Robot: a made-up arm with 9 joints.
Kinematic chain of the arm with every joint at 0, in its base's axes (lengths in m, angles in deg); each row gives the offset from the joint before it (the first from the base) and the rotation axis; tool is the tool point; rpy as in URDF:
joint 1: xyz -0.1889 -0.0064 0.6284 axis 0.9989 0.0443 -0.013
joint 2: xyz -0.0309 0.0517 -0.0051 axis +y
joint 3: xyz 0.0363 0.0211 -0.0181 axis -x
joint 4: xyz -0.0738 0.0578 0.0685 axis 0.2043 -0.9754 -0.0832
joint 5: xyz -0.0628 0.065 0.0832 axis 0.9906 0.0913 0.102
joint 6: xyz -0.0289 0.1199 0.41 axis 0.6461 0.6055 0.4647
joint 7: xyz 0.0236 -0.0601 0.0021 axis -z
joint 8: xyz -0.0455 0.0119 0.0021 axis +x
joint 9: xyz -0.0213 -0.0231 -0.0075 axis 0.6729 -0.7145 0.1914
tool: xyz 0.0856 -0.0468 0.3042 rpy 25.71 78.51 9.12
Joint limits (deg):
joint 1: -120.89..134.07
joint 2: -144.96..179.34
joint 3: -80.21..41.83
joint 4: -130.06..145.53
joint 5: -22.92..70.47
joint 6: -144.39..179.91
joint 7: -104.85..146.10
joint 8: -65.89..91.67
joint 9: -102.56..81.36
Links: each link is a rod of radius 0.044 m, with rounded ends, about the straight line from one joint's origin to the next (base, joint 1, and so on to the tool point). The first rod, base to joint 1, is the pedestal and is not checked.
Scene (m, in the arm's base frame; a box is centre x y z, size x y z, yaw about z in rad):
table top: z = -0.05
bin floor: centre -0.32 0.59 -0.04 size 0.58 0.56 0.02 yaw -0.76
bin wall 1: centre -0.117 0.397 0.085 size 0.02 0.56 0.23 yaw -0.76
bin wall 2: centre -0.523 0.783 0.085 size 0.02 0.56 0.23 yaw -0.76
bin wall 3: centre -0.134 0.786 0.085 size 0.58 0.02 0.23 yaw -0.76
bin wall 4: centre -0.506 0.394 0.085 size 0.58 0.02 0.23 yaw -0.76
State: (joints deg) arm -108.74 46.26 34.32 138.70 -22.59 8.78 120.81 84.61 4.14
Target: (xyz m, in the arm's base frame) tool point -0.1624 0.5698 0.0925
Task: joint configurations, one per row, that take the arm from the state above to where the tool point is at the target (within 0.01 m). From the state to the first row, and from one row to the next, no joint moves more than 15 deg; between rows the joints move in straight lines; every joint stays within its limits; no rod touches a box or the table.
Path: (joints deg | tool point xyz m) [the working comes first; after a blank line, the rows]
Joints at the target: -74.32 80.52 -22.63 113.04 -22.92 7.76 146.10 68.60 16.15
Straight joint move there: touches bin floor, bin wall 4, the table top.

1: -95.46 55.10 35.82 140.07 -14.21 -1.65 125.87 83.08 -3.15 | -0.7858 -0.2596 0.3196
2: -82.18 63.94 37.32 141.43 -5.83 -12.08 130.93 81.54 -10.43 | -0.8295 -0.0941 0.3551
3: -68.90 72.78 38.83 142.80 2.55 -22.51 135.98 80.01 -17.72 | -0.8444 0.0396 0.4498
4: -55.61 81.62 40.33 144.16 10.93 -32.94 141.04 78.47 -25.01 | -0.8303 0.1186 0.5826
5: -42.33 90.46 41.83 145.53 19.31 -43.37 146.10 76.94 -32.29 | -0.7897 0.1318 0.7235
6: -48.73 88.47 28.94 139.03 10.86 -33.14 146.10 75.27 -22.60 | -0.7851 0.3174 0.6030
7: -55.13 86.49 16.05 132.53 2.42 -22.92 146.10 73.60 -12.92 | -0.7077 0.4649 0.4451
8: -61.53 84.50 3.16 126.03 -6.03 -12.69 146.10 71.94 -3.23 | -0.5642 0.5561 0.2855
9: -67.93 82.51 -9.74 119.53 -14.47 -2.47 146.10 70.27 6.46 | -0.3734 0.5879 0.1597
10: -74.32 80.52 -22.63 113.04 -22.92 7.76 146.10 68.60 16.15 | -0.1624 0.5699 0.0925

